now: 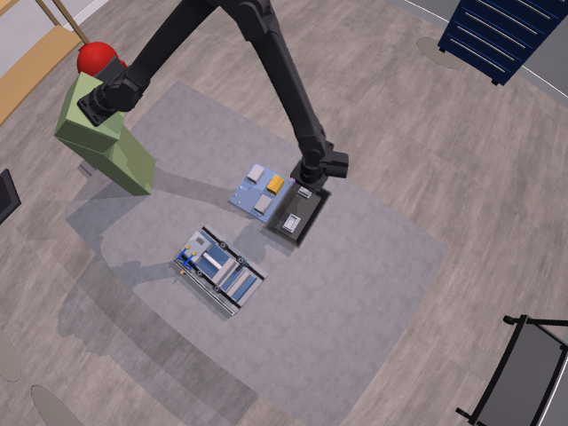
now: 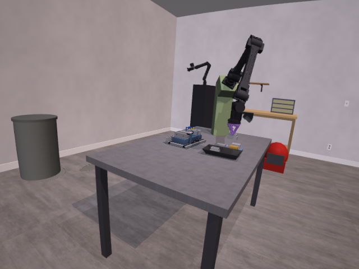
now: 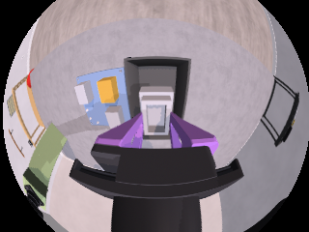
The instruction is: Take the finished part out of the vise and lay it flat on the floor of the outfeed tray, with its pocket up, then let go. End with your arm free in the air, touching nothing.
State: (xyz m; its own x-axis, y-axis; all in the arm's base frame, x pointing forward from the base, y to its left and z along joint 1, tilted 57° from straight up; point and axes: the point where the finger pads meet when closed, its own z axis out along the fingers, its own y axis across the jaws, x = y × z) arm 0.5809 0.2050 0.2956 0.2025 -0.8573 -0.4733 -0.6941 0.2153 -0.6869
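Right now the orange block is 12 cm behind my hand, 4 cm to the right of it and 13 cm below it. Also, from my hand: blue plate 15 cm behind, 10 cm to the right, 16 cm below.
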